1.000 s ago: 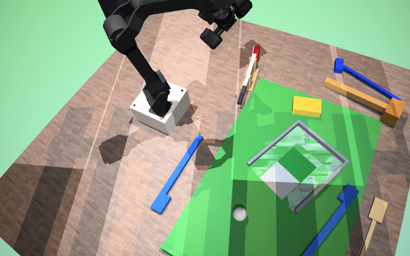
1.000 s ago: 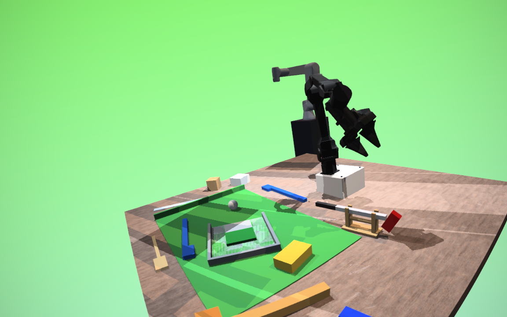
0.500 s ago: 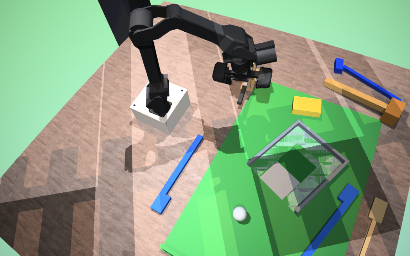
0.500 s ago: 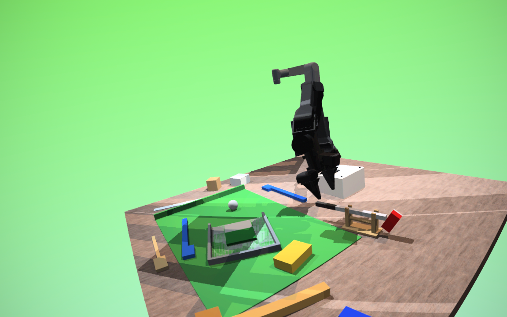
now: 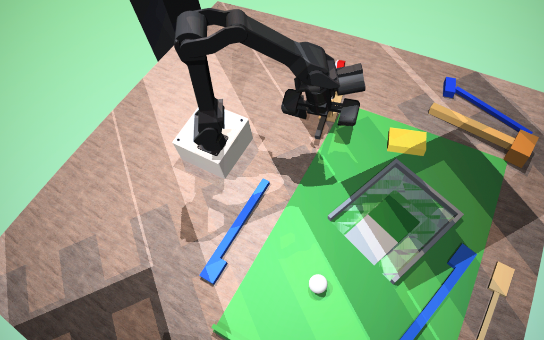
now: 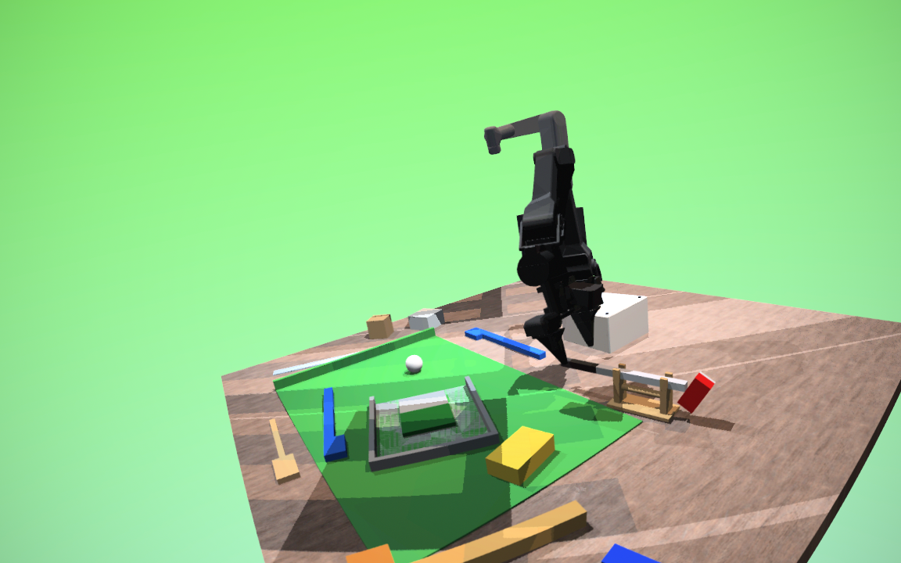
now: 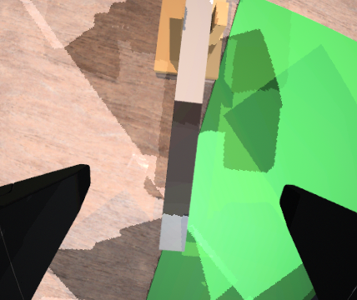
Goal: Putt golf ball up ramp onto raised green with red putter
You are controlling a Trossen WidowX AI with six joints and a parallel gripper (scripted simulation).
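My gripper tip is 2 cm past the red putter, 11 cm to the right of it and 3 cm above it. The rest, counted from my gripper tip: yellow block: 22 cm ahead, 7 cm to the left, 7 cm below; then white golf ball: 16 cm ahead, 39 cm to the right, 6 cm below; then wooden stand: 2 cm behind, 13 cm to the left, 5 cm below.
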